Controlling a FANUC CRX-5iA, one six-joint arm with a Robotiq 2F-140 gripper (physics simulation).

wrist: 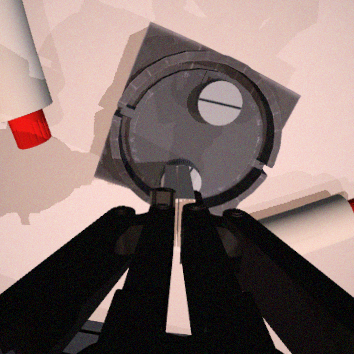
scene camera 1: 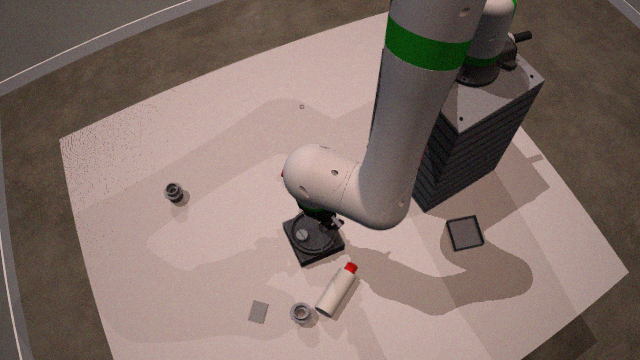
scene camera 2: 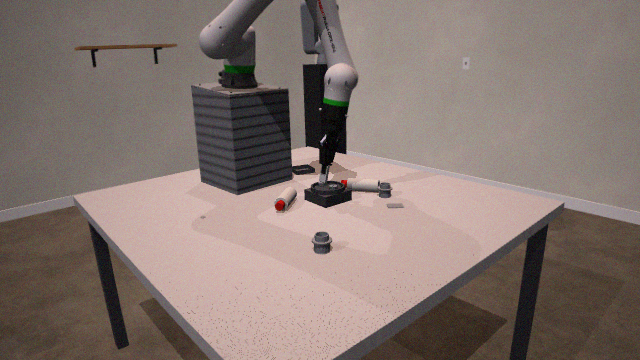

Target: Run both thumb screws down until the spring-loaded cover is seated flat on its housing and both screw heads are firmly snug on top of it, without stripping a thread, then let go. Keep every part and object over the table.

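The black square housing stands on the table with the round dark cover inside its raised ring. One slotted screw head shows uncovered, on the side away from the fingers. The other screw head is mostly hidden behind the fingertips in the wrist view. My gripper points down over that screw, its fingers shut together with nothing visible between them. Whether the tips touch the screw head, and whether the cover lies fully flat, I cannot tell.
White red-capped bottles lie on both sides of the housing. Two grey flanged fittings, a thin grey plate, a small ring and a dark square tray are on the table. The robot's pedestal stands behind.
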